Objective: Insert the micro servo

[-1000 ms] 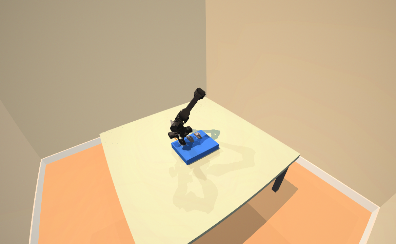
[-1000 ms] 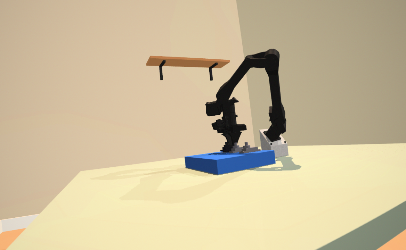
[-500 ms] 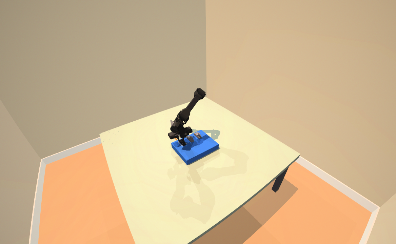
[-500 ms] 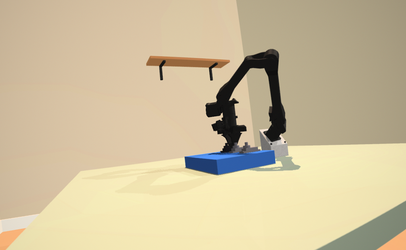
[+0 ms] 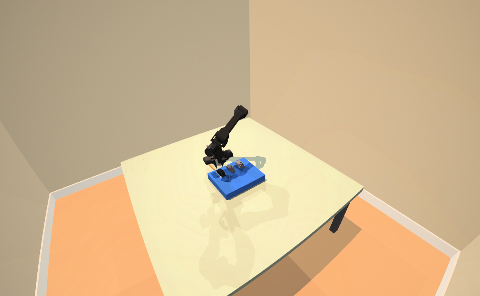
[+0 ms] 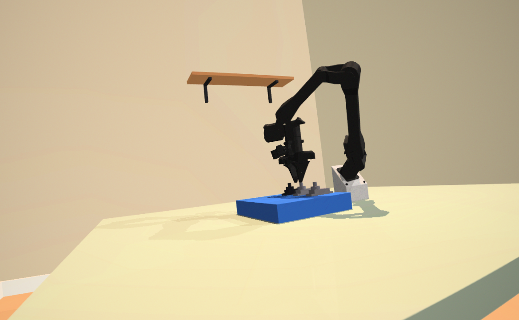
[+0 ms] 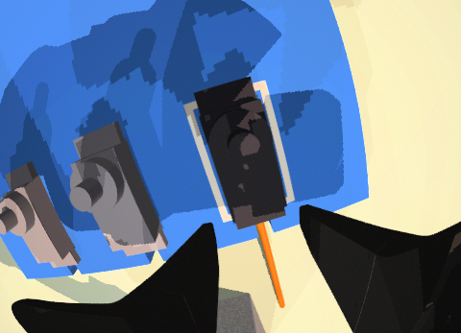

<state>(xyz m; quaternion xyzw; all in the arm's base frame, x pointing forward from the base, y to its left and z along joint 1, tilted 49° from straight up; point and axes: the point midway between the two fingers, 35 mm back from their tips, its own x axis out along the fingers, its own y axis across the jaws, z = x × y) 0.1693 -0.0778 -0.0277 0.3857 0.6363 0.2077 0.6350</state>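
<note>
Right now my gripper tip is 130 mm short of the blue deck, 60 mm to the right of it and 60 mm above it.
</note>
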